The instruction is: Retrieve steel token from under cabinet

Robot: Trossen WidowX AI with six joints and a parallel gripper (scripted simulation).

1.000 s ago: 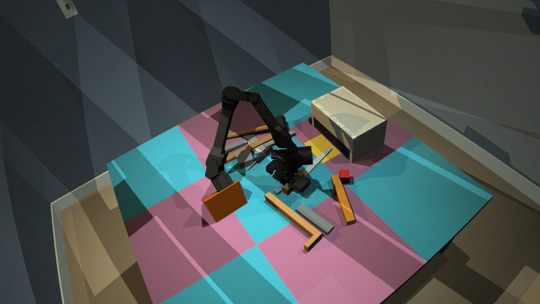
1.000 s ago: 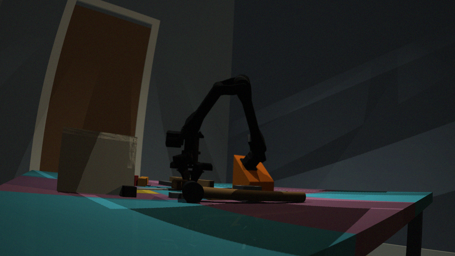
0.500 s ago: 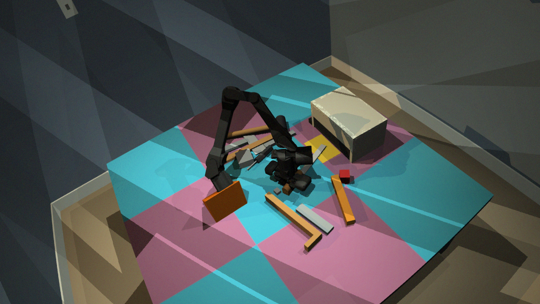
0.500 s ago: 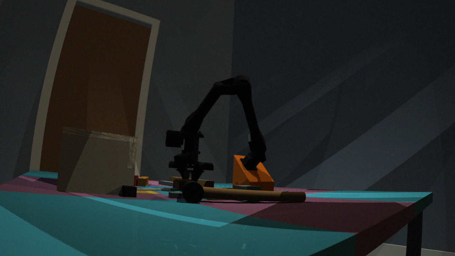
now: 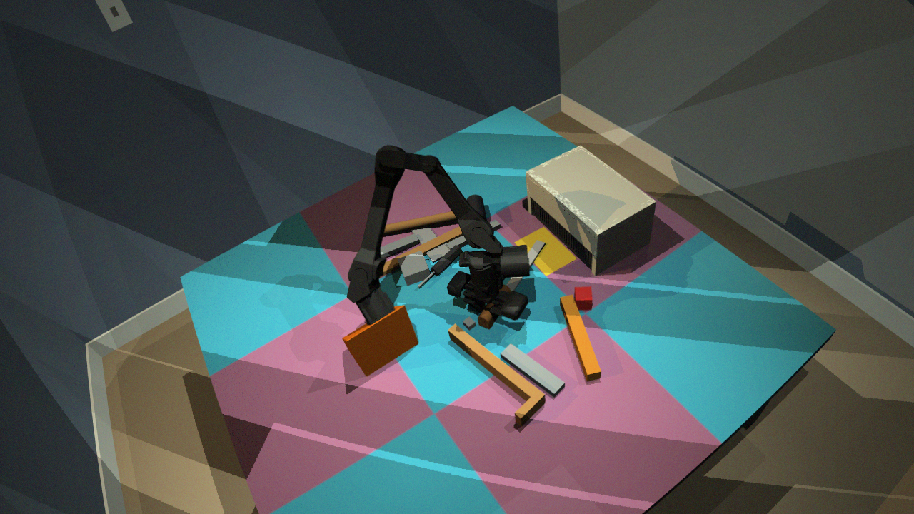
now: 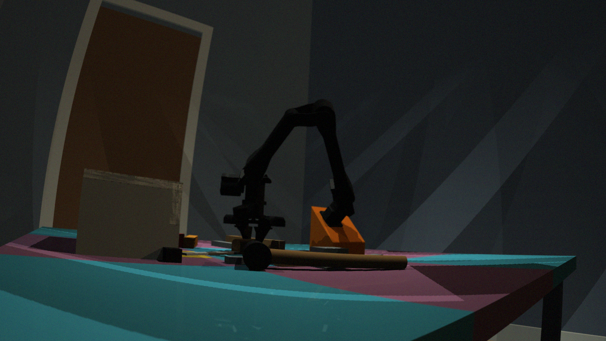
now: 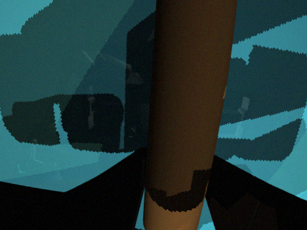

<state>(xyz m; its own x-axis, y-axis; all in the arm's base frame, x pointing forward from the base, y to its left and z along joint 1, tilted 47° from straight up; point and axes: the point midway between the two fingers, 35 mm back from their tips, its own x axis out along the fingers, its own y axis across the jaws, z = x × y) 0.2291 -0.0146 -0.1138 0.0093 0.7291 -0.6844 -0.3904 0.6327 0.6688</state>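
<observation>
Right now my gripper tip is 5 cm past the small grey cube and 2 cm to the right of it. The rest, counted from my gripper tip: orange bar: 12 cm ahead, 19 cm to the right, 1 cm above; then grey bar: 2 cm behind, 18 cm to the right; then screwdriver: 2 cm behind, 21 cm to the left.
</observation>
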